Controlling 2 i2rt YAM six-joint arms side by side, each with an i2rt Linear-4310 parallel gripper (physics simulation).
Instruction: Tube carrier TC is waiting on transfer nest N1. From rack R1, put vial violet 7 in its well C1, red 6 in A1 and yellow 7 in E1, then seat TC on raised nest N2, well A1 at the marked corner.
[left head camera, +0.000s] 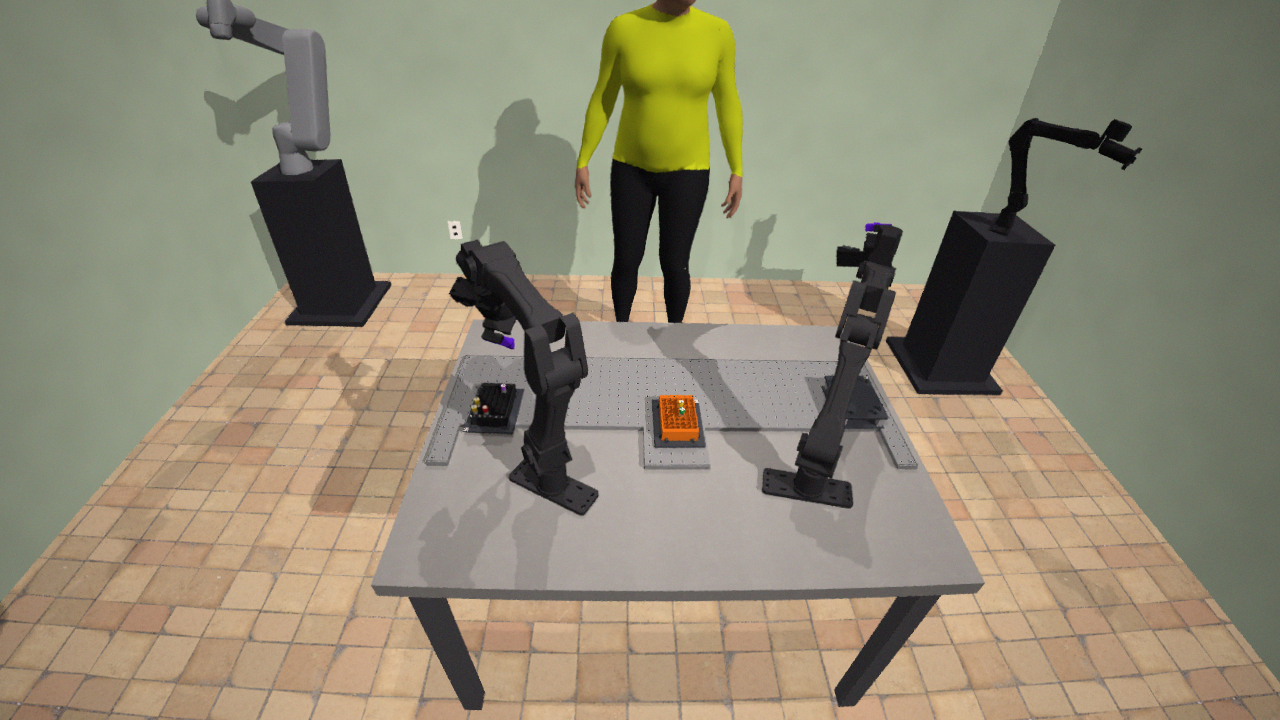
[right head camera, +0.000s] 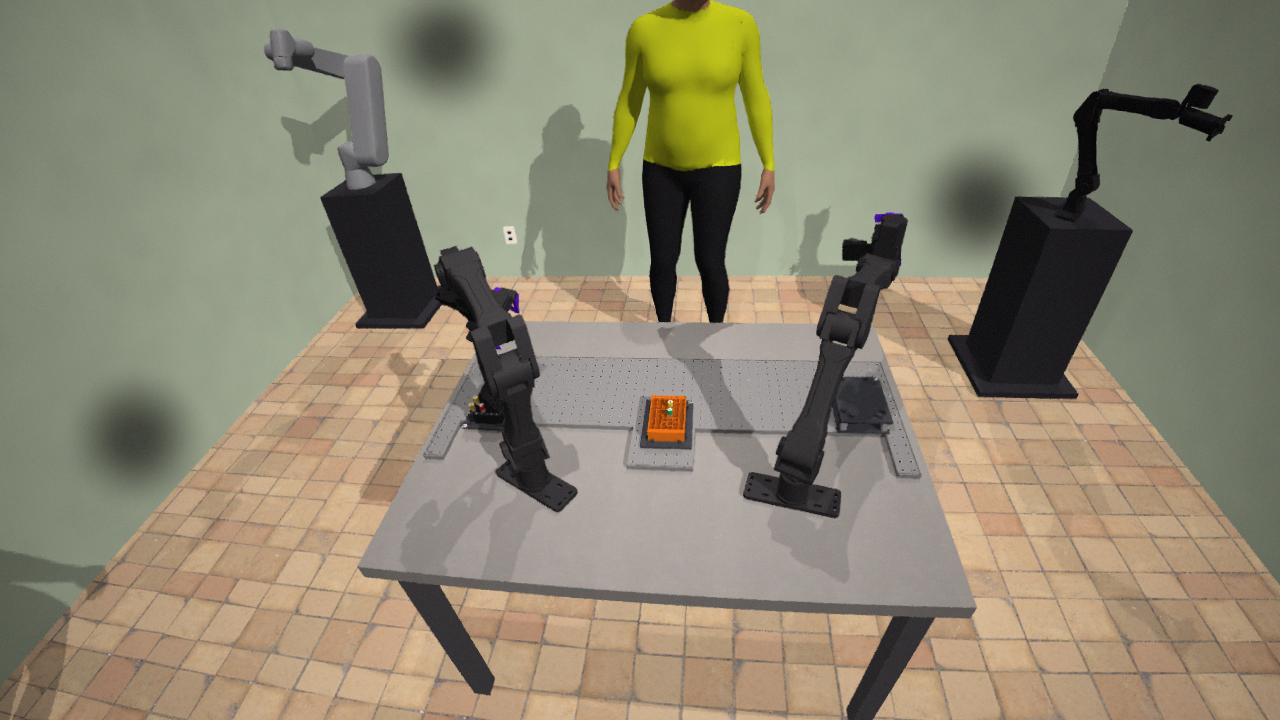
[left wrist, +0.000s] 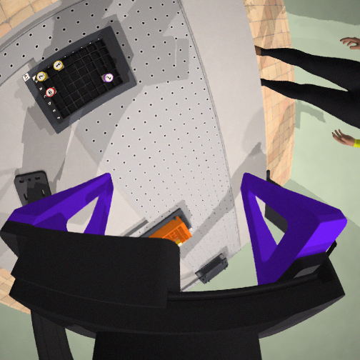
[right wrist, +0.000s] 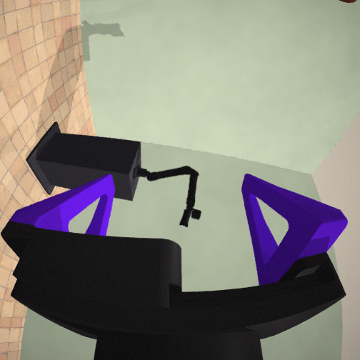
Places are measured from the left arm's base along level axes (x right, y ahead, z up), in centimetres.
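Pixels of known places: left gripper, fingertip midpoint: (left head camera: 519, 329); right gripper, fingertip midpoint: (left head camera: 874, 239); left arm's base at its link origin: (left head camera: 553, 486) (right head camera: 536, 483); right arm's base at its link origin: (left head camera: 806, 489) (right head camera: 791, 495).
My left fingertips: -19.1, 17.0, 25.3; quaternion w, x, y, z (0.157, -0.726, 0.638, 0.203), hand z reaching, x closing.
Ahead of a thing's pixels: the offset from my left fingertips to its middle, as dx, dy, dz. "spot": to the spot under its first point. Level surfaces: height alone.
Black rack R1 @(-6.8, -5.2, -21.9) (left head camera: 503, 419) (left wrist: 80, 106) stands at the far left of the head views. In the left wrist view, yellow 7 (left wrist: 42, 76), red 6 (left wrist: 50, 92) and violet 7 (left wrist: 108, 77) stand in it, as does yellow 1 (left wrist: 58, 65). Orange carrier TC @(+34.9, +13.6, -21.8) (left head camera: 678, 434) (right head camera: 666, 434) (left wrist: 172, 231) sits on central nest N1 @(spot: +33.8, +5.7, -23.3) (left head camera: 659, 440) (right head camera: 646, 440), holding small yellow and green-marked items. Raised nest N2 @(+72.3, +42.0, -21.5) (left head camera: 868, 398) (right head camera: 863, 404) (left wrist: 212, 268) is at the right. My left gripper (left wrist: 176, 179) is open, above and away from R1. My right gripper (right wrist: 177, 181) is open, raised at the right.
A perforated metal plate @(dz -24.0) (left head camera: 617, 380) (right head camera: 595, 385) (left wrist: 150, 130) spans the back of the table @(dz -25.3) (left head camera: 671, 537) (right head camera: 662, 537). A person (left head camera: 671, 89) (right head camera: 693, 89) stands behind it. Black pedestals (left head camera: 313, 241) (right head camera: 380, 250) bearing other arms stand beyond both sides.
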